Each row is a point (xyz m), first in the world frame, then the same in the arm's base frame.
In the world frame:
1: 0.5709 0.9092 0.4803
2: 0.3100 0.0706 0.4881
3: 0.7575 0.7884 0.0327
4: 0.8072 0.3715 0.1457
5: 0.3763 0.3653 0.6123
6: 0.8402 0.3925 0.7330
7: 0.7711 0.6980 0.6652
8: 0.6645 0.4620 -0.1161
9: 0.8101 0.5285 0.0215
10: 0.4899 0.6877 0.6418
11: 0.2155 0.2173 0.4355
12: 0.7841 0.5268 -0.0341
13: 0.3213 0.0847 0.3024
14: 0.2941 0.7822 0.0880
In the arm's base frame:
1: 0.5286 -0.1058 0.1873
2: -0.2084 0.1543 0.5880
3: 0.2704 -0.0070 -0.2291
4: -0.1098 -0.0872 -0.0341
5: 0.0853 0.0139 0.5618
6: 0.0381 -0.4401 0.4131
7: 0.3273 -0.3625 0.2989
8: -0.0533 0.1710 -0.1992
9: 0.0099 -0.0299 -0.1840
10: 0.3732 -0.1151 0.4270
11: -0.0608 0.2537 0.5484
12: 0.0011 0.0226 -0.2147
13: -0.2403 0.2467 0.4290
14: 0.3779 0.3483 0.0539

